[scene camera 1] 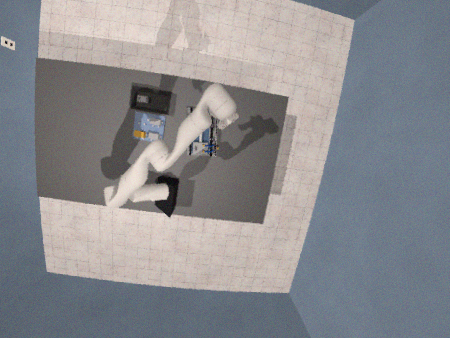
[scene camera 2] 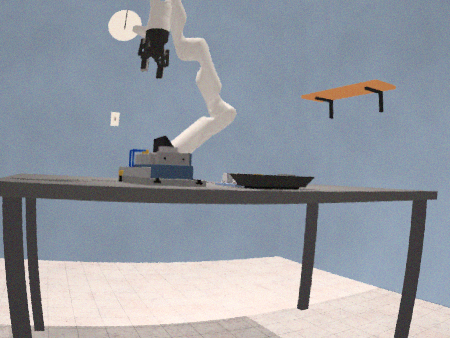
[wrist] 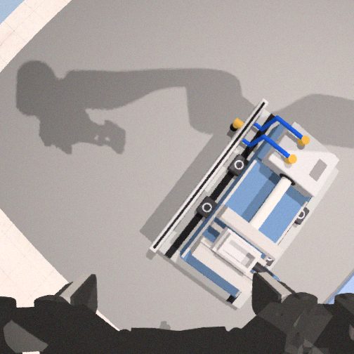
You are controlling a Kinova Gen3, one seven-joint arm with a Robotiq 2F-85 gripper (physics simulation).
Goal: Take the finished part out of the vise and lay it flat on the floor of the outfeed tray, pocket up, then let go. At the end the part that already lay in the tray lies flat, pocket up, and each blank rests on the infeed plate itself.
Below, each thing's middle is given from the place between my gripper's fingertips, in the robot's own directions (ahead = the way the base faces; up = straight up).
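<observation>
Looking at the vise jaw (wrist: 233, 220), I see that my gripper is 6 cm past it and 8 cm to the right of it, and that it is also 25 cm above the jaw.
</observation>
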